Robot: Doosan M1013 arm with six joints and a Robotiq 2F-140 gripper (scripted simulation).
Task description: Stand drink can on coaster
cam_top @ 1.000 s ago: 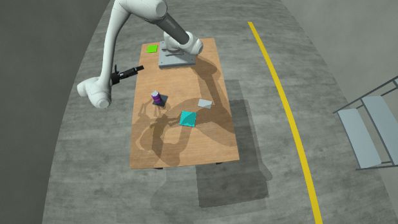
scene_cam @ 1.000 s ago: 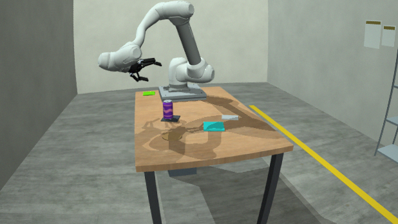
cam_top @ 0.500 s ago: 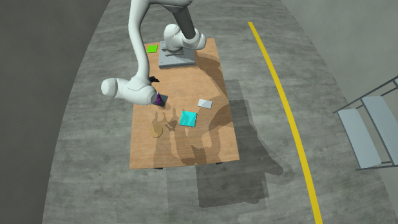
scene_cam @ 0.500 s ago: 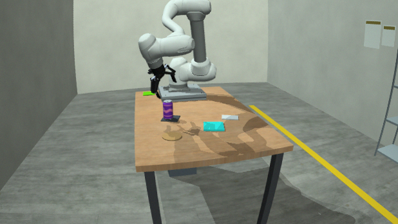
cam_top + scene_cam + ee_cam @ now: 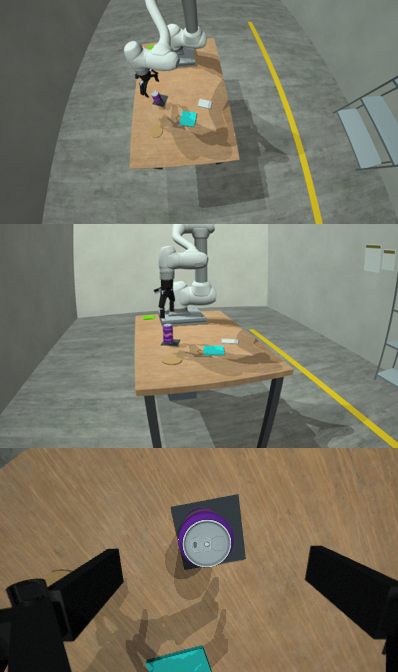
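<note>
My gripper is now 130 mm above the drink can. Round my hand: teal block: 180 mm ahead, 250 mm to the left, 190 mm below; then dark grey square coaster: 10 mm behind, 20 mm to the left, 190 mm below; then round cork coaster: 270 mm ahead, 190 mm below.
</note>
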